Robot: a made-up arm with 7 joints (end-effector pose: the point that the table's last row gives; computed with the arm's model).
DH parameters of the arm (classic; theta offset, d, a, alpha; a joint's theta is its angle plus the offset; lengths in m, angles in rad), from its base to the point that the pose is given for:
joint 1: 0 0.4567 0 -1.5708
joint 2: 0 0 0 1.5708
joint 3: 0 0.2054 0.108 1.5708
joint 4: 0 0 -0.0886 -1.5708
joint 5: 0 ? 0 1.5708
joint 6: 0 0 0.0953 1.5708
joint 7: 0 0 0 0
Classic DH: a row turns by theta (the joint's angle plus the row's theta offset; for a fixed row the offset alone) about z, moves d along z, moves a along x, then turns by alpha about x.
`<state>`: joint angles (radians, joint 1 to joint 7).
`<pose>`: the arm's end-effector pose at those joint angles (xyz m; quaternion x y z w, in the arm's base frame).
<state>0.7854 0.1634 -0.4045 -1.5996 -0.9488 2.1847 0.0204</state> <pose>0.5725 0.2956 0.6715 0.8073 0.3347 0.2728 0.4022</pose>
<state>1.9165 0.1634 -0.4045 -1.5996 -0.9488 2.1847 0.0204</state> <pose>-0.0238 0.6438 0.6715 0.5023 0.7152 0.4458 0.1934</pose>
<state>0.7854 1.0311 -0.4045 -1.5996 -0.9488 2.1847 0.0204</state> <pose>0.5349 0.2581 0.1274 0.6941 0.5043 -0.0919 0.5054</pose>
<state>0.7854 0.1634 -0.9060 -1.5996 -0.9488 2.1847 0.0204</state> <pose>0.6347 0.0039 0.6983 0.8448 0.1229 0.1793 0.4890</pose>
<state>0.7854 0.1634 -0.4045 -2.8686 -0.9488 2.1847 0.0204</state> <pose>0.2840 0.1437 0.1693 0.7229 0.5201 -0.3126 0.3305</pose>
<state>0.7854 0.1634 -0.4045 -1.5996 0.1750 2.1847 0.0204</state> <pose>0.5959 0.2483 0.6967 -0.9635 -0.1507 -0.2014 0.0919</pose>
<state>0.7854 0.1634 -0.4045 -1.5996 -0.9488 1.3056 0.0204</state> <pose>0.6031 0.2348 0.6275 0.8432 0.1294 -0.0937 0.5134</pose>
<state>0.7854 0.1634 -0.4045 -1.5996 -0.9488 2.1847 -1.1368</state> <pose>0.5725 0.2956 0.6715 0.4929 0.7217 0.0084 0.4859</pose>
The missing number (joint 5, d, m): 0.4125
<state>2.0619 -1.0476 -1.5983 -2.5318 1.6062 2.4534 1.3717</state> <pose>0.3602 0.2747 0.3158 -0.1299 0.6073 0.7626 0.1810</pose>
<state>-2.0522 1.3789 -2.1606 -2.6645 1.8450 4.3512 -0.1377</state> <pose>-0.1859 0.1923 0.6531 -0.3898 0.1972 -0.6413 0.6308</pose>
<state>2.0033 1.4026 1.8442 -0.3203 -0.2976 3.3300 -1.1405</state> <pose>-0.3083 0.5403 0.6061 -0.3940 -0.4662 -0.2438 0.7536</pose>
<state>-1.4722 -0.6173 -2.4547 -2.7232 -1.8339 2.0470 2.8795</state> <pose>-0.2817 0.0648 0.1245 -0.7691 -0.5361 -0.3234 0.1284</pose>
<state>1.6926 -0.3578 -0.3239 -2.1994 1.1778 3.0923 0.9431</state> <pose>0.1965 0.4403 0.6766 -0.7440 0.3063 0.1700 0.5690</pose>
